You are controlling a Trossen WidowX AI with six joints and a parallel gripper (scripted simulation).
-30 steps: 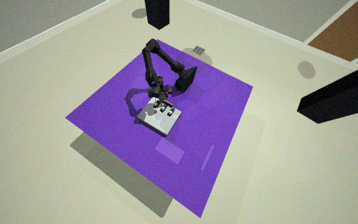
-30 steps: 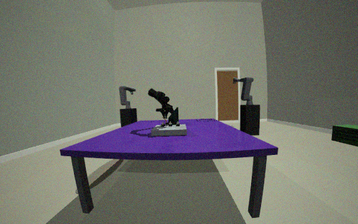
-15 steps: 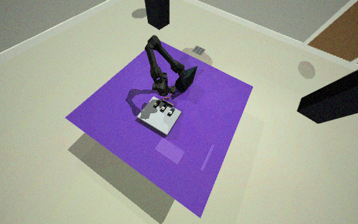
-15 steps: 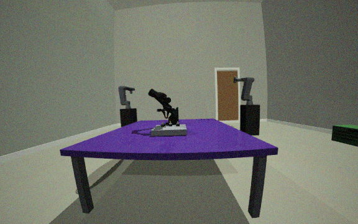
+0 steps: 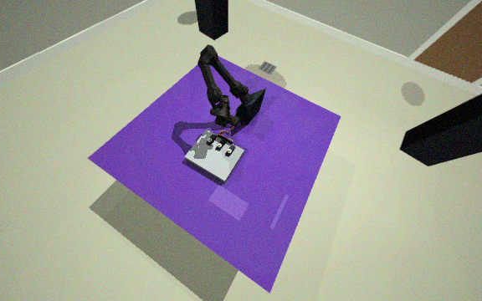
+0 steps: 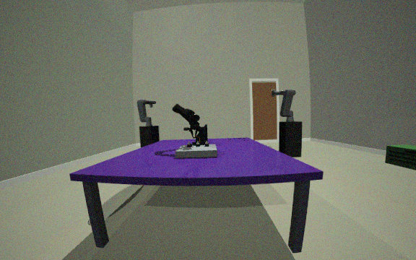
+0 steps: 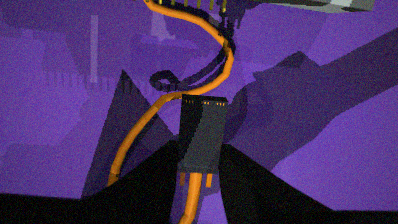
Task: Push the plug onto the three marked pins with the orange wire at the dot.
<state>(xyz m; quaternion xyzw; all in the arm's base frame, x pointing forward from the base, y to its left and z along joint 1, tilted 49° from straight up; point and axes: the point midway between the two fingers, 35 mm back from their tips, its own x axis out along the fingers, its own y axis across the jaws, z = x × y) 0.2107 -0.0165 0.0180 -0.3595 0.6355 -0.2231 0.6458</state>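
My gripper tip is now 8 cm short of the yellow band, 3 cm above it and 1 cm to the right of it. Also, from my gripper tip: grey holder 23 cm ahead, 8 cm to the left, 8 cm below.
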